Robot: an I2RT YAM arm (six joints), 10 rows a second.
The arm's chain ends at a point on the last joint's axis. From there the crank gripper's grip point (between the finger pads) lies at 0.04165 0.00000 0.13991 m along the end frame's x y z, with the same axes.
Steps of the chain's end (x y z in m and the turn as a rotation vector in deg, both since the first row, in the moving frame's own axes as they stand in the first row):
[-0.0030, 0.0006, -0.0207, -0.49, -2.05, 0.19]
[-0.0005, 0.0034, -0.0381, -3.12, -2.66, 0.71]
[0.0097, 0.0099, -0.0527, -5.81, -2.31, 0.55]
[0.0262, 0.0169, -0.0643, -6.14, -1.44, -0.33]
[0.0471, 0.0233, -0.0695, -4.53, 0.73, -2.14]
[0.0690, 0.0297, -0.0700, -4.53, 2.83, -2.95]
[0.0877, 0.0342, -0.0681, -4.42, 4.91, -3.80]
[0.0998, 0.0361, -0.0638, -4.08, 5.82, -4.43]
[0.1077, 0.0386, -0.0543, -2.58, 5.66, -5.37]
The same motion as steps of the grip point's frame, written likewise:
[-0.0080, 0.0019, -0.0193, -0.49, -2.05, 0.19]
[-0.0071, 0.0115, -0.0365, -3.12, -2.66, 0.71]
[0.0040, 0.0245, -0.0519, -5.81, -2.31, 0.55]
[0.0227, 0.0317, -0.0641, -6.14, -1.44, -0.33]
[0.0491, 0.0327, -0.0704, -4.53, 0.73, -2.14]
[0.0761, 0.0383, -0.0726, -4.53, 2.83, -2.95]
[0.0998, 0.0417, -0.0725, -4.42, 4.91, -3.80]
[0.1140, 0.0421, -0.0690, -4.08, 5.82, -4.43]
[0.1214, 0.0402, -0.0591, -2.58, 5.66, -5.37]

